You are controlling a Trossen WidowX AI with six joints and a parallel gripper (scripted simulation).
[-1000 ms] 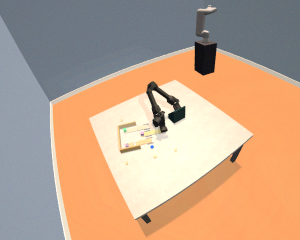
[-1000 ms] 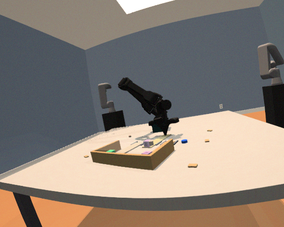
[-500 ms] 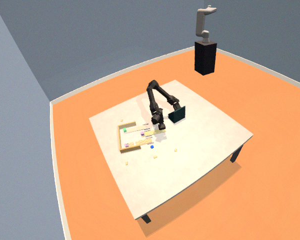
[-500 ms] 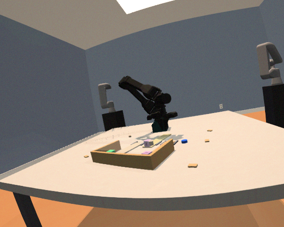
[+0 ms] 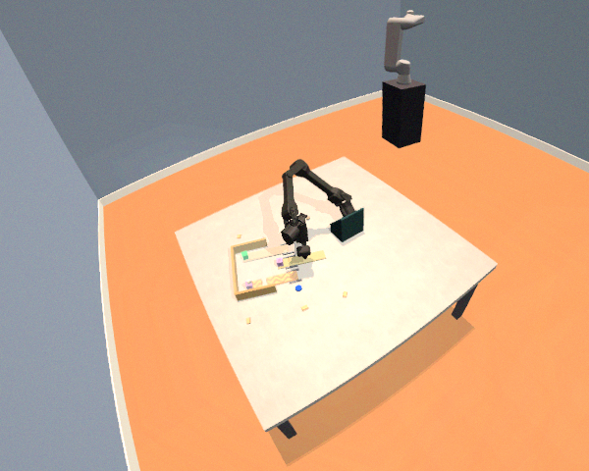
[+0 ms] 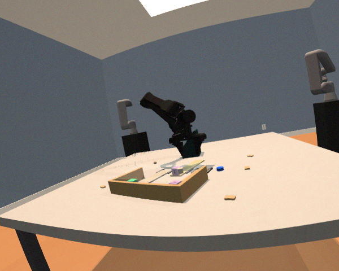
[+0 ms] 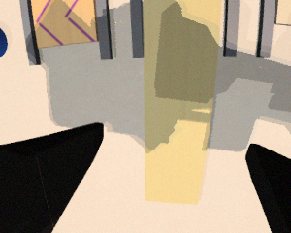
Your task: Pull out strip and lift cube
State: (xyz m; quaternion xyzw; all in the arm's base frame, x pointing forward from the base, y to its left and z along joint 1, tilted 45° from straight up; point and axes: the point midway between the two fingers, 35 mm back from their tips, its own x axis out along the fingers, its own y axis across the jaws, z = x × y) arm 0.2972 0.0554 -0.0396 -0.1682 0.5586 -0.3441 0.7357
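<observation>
The pale yellow strip lies 20 mm ahead of my gripper tip, 10 mm to the right of it and 50 mm below it. Also, from my gripper tip: blue disc (100 mm ahead, 150 mm to the left, 50 mm below).
</observation>
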